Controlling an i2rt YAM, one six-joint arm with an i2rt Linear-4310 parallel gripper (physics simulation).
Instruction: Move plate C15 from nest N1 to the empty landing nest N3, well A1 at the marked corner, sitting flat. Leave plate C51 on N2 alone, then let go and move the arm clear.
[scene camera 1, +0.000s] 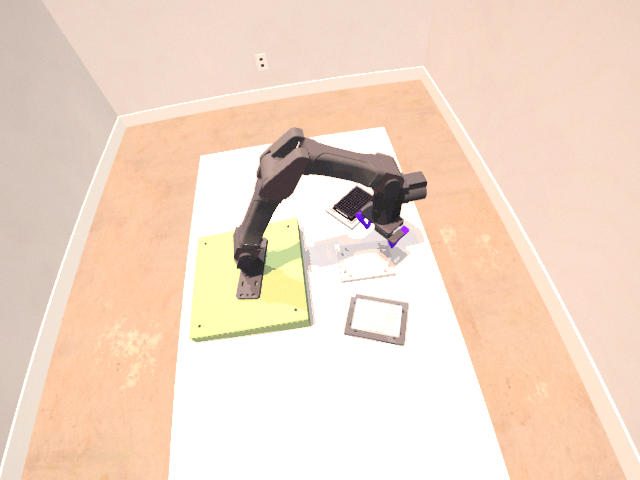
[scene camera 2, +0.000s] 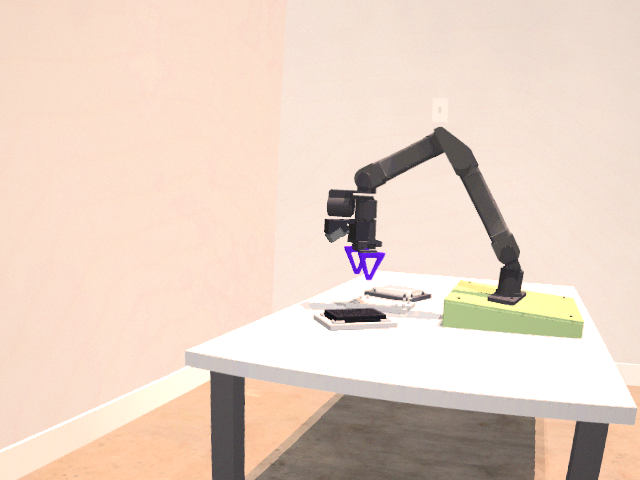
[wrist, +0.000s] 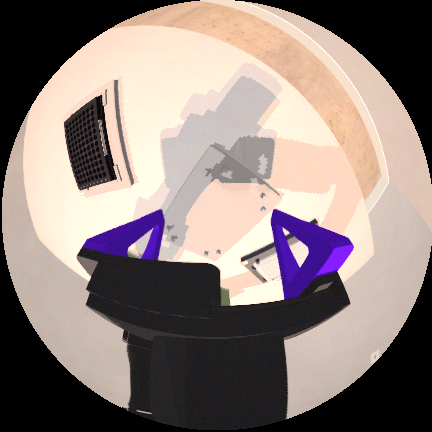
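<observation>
My gripper (scene camera 1: 379, 236) (scene camera 2: 362, 275) (wrist: 217, 214) has purple fingers, open wide and empty. It points down, high above the table over the empty pale nest's far side. The empty nest (scene camera 1: 368, 277) (wrist: 190, 182), with small pegs, lies between the other two, partly in the arm's shadow. A black well plate (scene camera 1: 353, 202) (scene camera 2: 355, 314) (wrist: 89, 145) sits on a white nest (scene camera 1: 341, 219) (scene camera 2: 361, 325) (wrist: 114, 125). A white plate (scene camera 1: 377, 317) (scene camera 2: 400, 291) (wrist: 280, 260) sits on a grey nest (scene camera 1: 349, 320) (scene camera 2: 421, 296). Plate labels and the marked corner are unreadable.
The arm's base stands on a yellow-green block (scene camera 1: 279, 299) (scene camera 2: 511, 322) beside the nests. All nests lie on the white table (scene camera 1: 310, 403) (scene camera 2: 439, 356). A wall stands beyond the table's far side.
</observation>
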